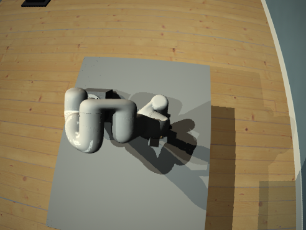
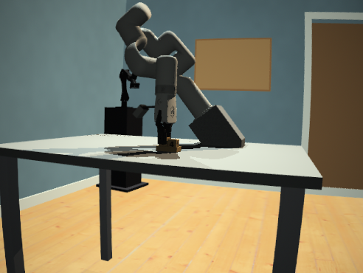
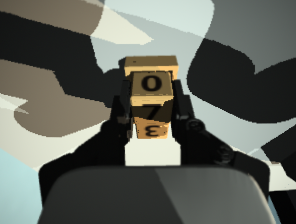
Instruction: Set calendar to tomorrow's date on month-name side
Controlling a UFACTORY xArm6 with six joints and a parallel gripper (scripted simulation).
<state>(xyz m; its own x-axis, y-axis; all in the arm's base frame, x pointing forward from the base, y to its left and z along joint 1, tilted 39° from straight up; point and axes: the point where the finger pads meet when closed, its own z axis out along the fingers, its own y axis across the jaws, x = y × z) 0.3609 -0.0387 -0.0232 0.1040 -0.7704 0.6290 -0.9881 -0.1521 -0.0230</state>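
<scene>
My gripper is now 4 cm above the wooden calendar tray and 2 cm to the right of it. Round my hand: wooden number cube: 1 cm below.
</scene>
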